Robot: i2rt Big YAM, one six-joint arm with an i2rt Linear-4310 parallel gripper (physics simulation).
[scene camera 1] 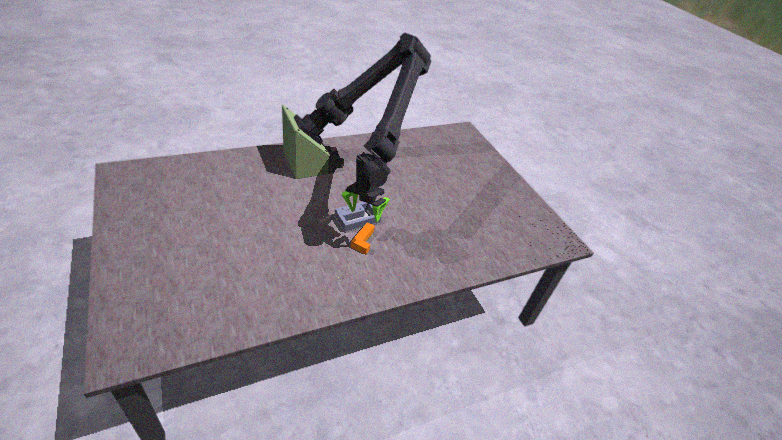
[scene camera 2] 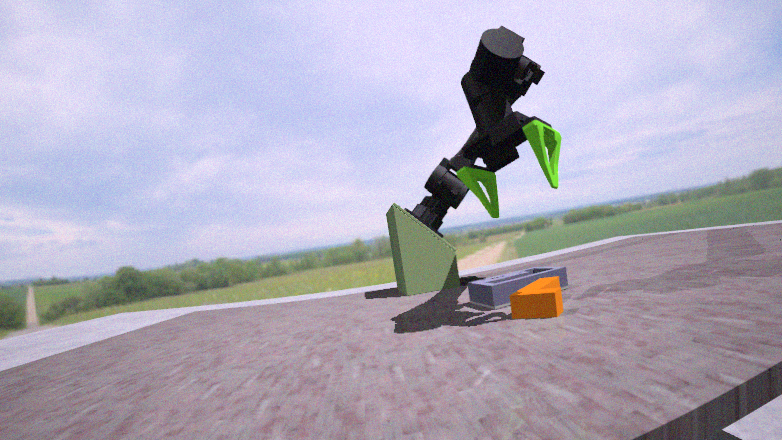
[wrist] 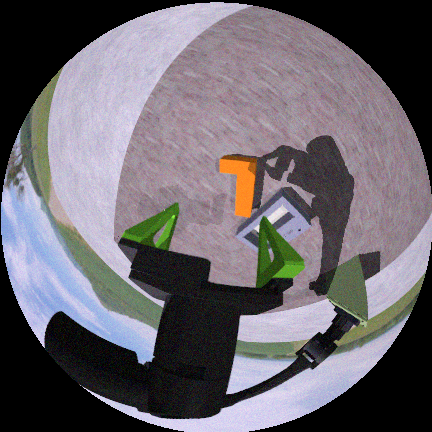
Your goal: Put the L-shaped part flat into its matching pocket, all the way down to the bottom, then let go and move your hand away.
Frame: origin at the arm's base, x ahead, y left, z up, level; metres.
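Seen in the pictures: gripper, fingertip midpoint: [scene camera 1: 365, 216] [scene camera 2: 523, 203] [wrist: 219, 212]; arm's base, origin of the base link: [scene camera 1: 306, 130] [scene camera 2: 418, 228] [wrist: 348, 314].
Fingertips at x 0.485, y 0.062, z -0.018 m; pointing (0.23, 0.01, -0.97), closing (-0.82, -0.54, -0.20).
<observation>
Pixels of each thing's top centre, then the offset from my fingertips to it. Level surfaces: height alone.
- orange L-shaped part, middle of its top: [scene camera 2: 546, 284] [wrist: 235, 189] [scene camera 1: 367, 235] 0.015 m back, 0.023 m left, 0.108 m down
- grey-blue block, middle of its top: [scene camera 2: 516, 274] [wrist: 271, 231] [scene camera 1: 358, 212] 0.125 m back, 0.029 m left, 0.101 m down
- brown table, its level: 0.138 m down
The orange L-shaped part [scene camera 1: 360, 240] [scene camera 2: 536, 304] [wrist: 245, 186] lies flat on the table, outside the pocket, beside the grey-blue block. The grey-blue block [scene camera 1: 358, 223] [scene camera 2: 492, 293] [wrist: 299, 218] with the recessed pocket stands between the part and the arm's base, turned at an angle to the part. My gripper [scene camera 1: 365, 215] [scene camera 2: 527, 202] [wrist: 219, 212] has two green fingers, wide open with nothing between them. It hangs above the table, high over the block's area in the second scene view. In the wrist view one finger covers part of the block and its pocket.
The pale green base mount [scene camera 1: 308, 158] [scene camera 2: 423, 259] [wrist: 350, 285] stands behind the block, carrying the arm. The brown table [scene camera 1: 218, 262] [scene camera 2: 273, 377] [wrist: 280, 75] extends around them. The arm's dark shadow falls beside the block and reaches toward the part.
</observation>
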